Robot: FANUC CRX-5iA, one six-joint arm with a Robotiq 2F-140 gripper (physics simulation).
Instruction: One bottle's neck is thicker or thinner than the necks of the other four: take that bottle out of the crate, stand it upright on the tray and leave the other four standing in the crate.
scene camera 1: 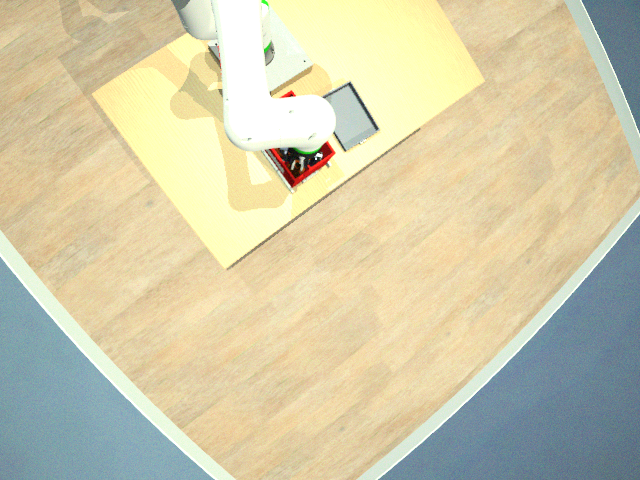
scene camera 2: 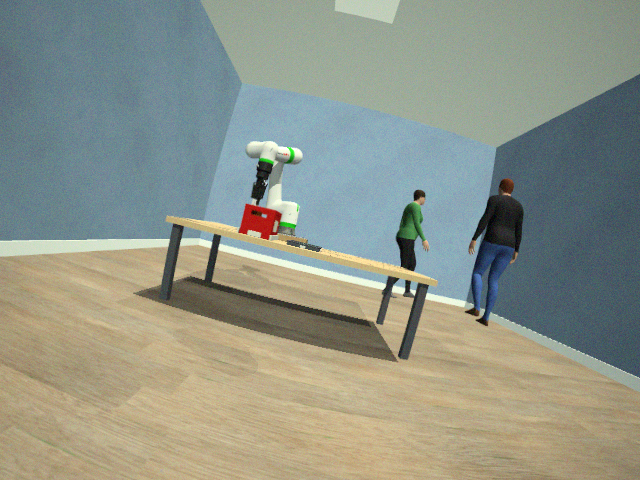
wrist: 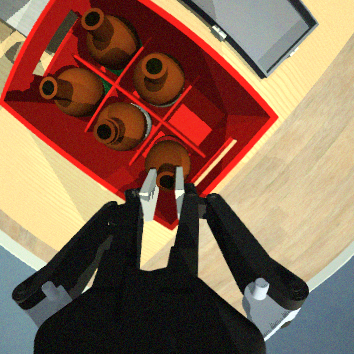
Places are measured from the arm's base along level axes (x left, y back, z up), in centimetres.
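Pixels of known places: gripper, between the fingertips: point(scene camera 1: 297, 166) point(scene camera 2: 253, 210) point(wrist: 166, 178); arm's base, origin of its link: point(scene camera 2: 285, 235).
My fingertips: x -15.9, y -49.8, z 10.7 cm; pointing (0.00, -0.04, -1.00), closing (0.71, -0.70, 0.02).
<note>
Ahead of a thing's pixels: the offset from my fingertips to its top centre. Level surfaces: height alone.
The red crate {dz +2.8, dx +4.7, dy +9.5 cm} point(scene camera 1: 293, 181) point(scene camera 2: 260, 223) point(wrist: 259, 115) holds five brown bottles, all upright in their compartments. My gripper point(scene camera 2: 256, 200) point(wrist: 166, 178) is shut on the neck of the bottle {dz +1.6, dx +0.2, dy +0.2 cm} point(wrist: 168, 153) in the corner compartment nearest the gripper base in the wrist view; a fingertip lies on each side of its mouth. The other bottles {dz +1.6, dx +9.4, dy +18.1 cm} point(wrist: 120, 42) {dz +1.6, dx +9.2, dy +9.3 cm} point(wrist: 162, 82) {dz +1.6, dx +0.4, dy +18.0 cm} point(wrist: 80, 92) {dz +1.6, dx +0.4, dy +9.4 cm} point(wrist: 126, 126) stand apart from the fingers. One compartment, beside the held bottle, is empty. The grey tray {dz -12.2, dx +34.5, dy +8.0 cm} point(scene camera 1: 352, 116) point(scene camera 2: 303, 245) point(wrist: 250, 20) lies beside the crate. In scene camera 1 the arm hides the fingers.
The crate and tray are on the wooden table {dz -14.7 cm} point(scene camera 1: 413, 56) point(scene camera 2: 356, 259), near its edge. The crate's walls and thin red dividers surround the bottles. The robot's base plate point(scene camera 1: 289, 56) lies behind the crate. Two people point(scene camera 2: 410, 227) point(scene camera 2: 498, 232) stand beyond the table.
</note>
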